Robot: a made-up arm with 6 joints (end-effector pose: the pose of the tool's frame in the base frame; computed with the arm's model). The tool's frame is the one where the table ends. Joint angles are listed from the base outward.
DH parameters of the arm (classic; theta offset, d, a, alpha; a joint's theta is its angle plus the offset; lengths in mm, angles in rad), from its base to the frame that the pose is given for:
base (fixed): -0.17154 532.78 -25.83 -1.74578
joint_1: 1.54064 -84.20 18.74 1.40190
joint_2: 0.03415 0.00 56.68 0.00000
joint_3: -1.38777 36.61 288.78 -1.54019
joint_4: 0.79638 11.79 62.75 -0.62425
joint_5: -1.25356 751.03 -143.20 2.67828
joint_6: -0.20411 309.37 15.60 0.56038
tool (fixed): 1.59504 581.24 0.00 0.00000
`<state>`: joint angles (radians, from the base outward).
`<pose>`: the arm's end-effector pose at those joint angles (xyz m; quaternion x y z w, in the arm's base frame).
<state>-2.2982 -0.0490 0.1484 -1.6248 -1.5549 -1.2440</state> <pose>-0.2400 -0.8298 0.9109 0.7354 0.2404 -0.6335 0.0090</pose>
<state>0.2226 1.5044 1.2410 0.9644 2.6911 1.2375</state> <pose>-0.3120 0.1271 0.4644 -0.4136 -0.8749 0.1815 0.1746</pose>
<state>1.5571 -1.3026 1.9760 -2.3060 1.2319 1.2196</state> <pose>-0.2129 -0.0787 0.3024 0.8322 0.1459 0.4736 0.2489</pose>
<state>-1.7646 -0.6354 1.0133 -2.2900 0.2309 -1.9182</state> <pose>0.2974 -0.6110 0.2259 -0.3984 -0.8744 0.1916 0.1999</pose>
